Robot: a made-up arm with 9 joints. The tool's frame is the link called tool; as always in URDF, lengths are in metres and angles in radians. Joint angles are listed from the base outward. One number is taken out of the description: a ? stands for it. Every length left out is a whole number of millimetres.
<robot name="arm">
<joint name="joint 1" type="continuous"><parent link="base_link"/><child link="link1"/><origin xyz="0.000 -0.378 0.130" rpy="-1.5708 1.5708 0.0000"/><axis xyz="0 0 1"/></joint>
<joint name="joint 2" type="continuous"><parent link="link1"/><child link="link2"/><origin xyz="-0.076 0.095 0.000" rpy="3.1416 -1.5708 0.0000"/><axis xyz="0 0 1"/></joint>
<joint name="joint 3" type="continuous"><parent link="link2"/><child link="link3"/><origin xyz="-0.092 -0.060 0.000" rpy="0.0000 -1.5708 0.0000"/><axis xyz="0 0 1"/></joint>
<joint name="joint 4" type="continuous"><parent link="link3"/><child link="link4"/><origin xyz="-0.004 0.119 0.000" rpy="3.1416 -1.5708 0.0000"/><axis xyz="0 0 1"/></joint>
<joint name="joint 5" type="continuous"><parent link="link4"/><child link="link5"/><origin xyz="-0.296 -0.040 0.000" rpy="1.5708 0.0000 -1.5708"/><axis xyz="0 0 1"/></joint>
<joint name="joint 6" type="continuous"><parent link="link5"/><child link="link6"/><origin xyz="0.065 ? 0.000" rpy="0.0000 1.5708 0.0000"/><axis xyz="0 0 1"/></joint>
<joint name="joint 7" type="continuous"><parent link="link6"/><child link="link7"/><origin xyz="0.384 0.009 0.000" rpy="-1.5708 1.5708 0.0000"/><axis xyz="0 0 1"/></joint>
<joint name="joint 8" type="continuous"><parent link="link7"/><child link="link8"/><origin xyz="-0.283 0.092 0.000" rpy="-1.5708 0.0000 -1.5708"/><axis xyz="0 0 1"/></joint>
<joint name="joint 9" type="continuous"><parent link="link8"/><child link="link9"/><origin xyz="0.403 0.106 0.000" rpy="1.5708 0.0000 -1.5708"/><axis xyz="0 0 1"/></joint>
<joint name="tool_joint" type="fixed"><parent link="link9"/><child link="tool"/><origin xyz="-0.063 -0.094 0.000" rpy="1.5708 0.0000 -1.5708"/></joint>
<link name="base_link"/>
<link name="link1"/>
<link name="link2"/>
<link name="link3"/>
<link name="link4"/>
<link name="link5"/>
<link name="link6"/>
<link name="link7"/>
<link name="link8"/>
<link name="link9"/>
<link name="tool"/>
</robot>
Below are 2 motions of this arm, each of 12 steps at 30 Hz.
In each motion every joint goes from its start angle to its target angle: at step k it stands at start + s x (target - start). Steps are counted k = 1, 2, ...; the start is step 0. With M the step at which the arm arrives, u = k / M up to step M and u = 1 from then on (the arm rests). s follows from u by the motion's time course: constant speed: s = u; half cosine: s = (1 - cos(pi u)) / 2; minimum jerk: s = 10 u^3 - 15 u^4 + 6 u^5.
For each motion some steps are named. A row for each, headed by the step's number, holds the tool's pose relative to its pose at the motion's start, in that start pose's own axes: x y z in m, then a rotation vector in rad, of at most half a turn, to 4 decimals.
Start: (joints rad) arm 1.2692 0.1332 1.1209 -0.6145 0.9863 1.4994 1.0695 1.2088 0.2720
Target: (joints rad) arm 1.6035 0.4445 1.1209 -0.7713 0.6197 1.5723 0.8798 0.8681 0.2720
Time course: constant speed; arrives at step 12
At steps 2, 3, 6, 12:
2: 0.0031 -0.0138 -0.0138 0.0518 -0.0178 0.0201
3: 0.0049 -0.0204 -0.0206 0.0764 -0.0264 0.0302
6: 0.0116 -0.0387 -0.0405 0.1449 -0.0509 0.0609
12: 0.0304 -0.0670 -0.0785 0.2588 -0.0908 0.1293

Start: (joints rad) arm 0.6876 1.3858 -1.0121 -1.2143 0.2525 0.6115 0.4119 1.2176 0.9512
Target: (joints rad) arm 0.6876 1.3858 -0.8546 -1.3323 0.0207 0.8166 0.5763 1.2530 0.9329
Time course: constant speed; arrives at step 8
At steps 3, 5, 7, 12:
3: 0.0071 -0.0213 0.0449 0.0486 -0.0513 -0.0023
5: 0.0091 -0.0325 0.0788 0.0738 -0.0864 0.0005
7: 0.0085 -0.0410 0.1157 0.0927 -0.1219 0.0064
12: 0.0071 -0.0443 0.1352 0.0999 -0.1397 0.0103

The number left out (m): 0.357
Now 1 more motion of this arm.
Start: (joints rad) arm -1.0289 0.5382 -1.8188 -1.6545 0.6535 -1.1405 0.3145 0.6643 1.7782
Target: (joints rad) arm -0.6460 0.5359 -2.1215 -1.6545 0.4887 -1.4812 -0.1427 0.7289 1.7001
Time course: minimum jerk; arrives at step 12
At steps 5, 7, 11, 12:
5: -0.0660 -0.0557 -0.0079 -0.0449 -0.1483 0.0879
7: -0.1069 -0.1209 -0.0216 -0.0647 -0.2689 0.1599
11: -0.1295 -0.2043 -0.0408 -0.0710 -0.3894 0.2340
12: -0.1297 -0.2056 -0.0411 -0.0710 -0.3911 0.2351

